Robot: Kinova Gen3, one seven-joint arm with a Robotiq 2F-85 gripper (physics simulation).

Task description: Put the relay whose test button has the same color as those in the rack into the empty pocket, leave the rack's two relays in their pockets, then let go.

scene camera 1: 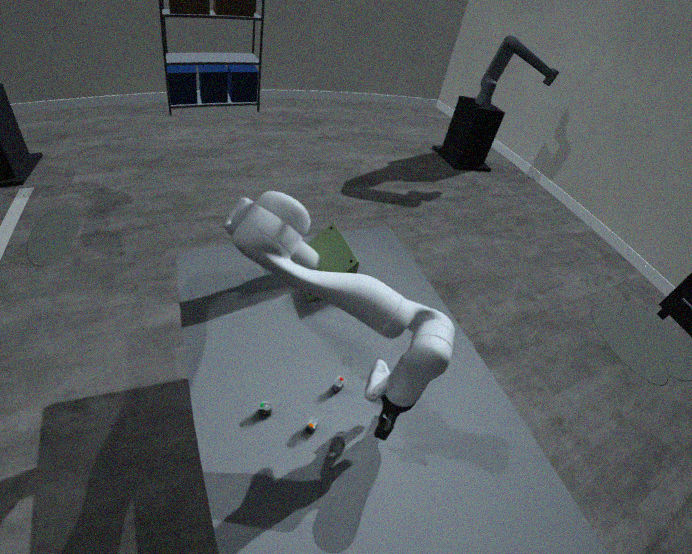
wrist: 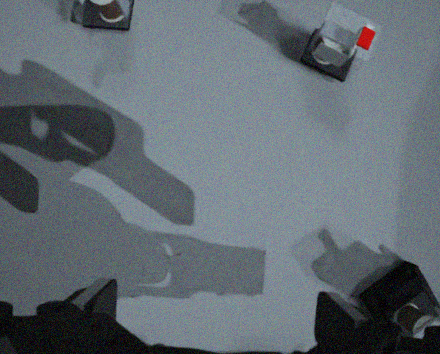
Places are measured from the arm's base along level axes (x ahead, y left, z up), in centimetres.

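Pixels of known places: gripper, fingertip midpoint: (scene camera 1: 383, 417) (wrist: 216, 309); arm's base at its link origin: (scene camera 1: 308, 263).
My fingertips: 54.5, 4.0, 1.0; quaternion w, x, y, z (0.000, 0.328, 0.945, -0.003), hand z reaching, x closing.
For each thing: its top centre in the pictures, then the offset to it from my fingertips, as dx, dy, dz. "spot": a spot on its surface instead. Level surfaces: height alone.
- clear relay with a red button, top centre: (wrist: 351, 30) (scene camera 1: 339, 380) -12.5, -6.8, -1.1
- relay with an orange button, top centre: (scene camera 1: 312, 422) -3.5, -16.1, -1.1
- green button at its top centre: (scene camera 1: 265, 405) -10.0, -25.8, -1.1
- dark block with a clear-housed coil, surface spot: (wrist: 400, 295) spot: -7.8, +6.2, -3.2
- grey mat at its surface level: dz -5.5
My gripper (scene camera 1: 382, 433) (wrist: 216, 309) is open, with nothing between its fingers, above the mat to the right of the loose relays. A clear relay with a red button (scene camera 1: 338, 384) (wrist: 334, 47) stands on the mat. A relay with an orange button (scene camera 1: 311, 425) and one with a green button (scene camera 1: 264, 409) stand to its left in the scene view. A relay with a brown coil (wrist: 107, 17) is cut off at the wrist view's top left; its button is out of view. A dark block with a clear-housed coil (wrist: 400, 295) shows beside the right finger. The rack cannot be made out.
A grey mat (scene camera 1: 438, 496) lies under the relays. A green angled block (scene camera 1: 334, 251) stands behind the arm. A shelf with blue bins (scene camera 1: 213, 58) and another arm on a black pedestal (scene camera 1: 470, 132) stand far back. Shadows cross the mat near the gripper.
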